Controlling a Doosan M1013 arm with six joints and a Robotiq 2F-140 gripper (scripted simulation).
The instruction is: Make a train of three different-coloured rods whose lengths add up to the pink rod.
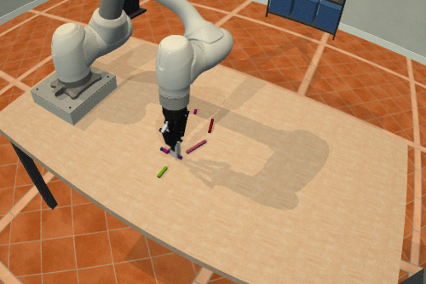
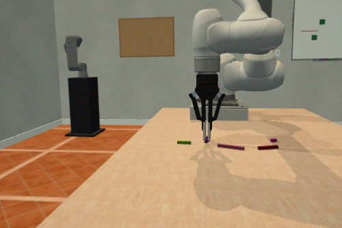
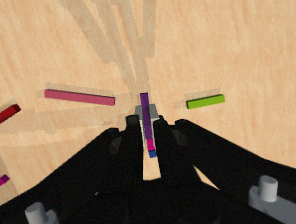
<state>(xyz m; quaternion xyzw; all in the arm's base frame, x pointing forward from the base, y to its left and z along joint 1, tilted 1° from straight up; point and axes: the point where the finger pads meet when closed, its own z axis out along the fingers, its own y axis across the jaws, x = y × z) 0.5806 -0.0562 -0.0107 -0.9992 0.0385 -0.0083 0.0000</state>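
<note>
The purple rod is 3 cm below my hand. The rest, counted from my hand: pink rod (4 cm ahead, 8 cm to the left, 5 cm below); then lime rod (8 cm to the right, 5 cm below); then blue rod (6 cm behind, 5 cm below).
</note>
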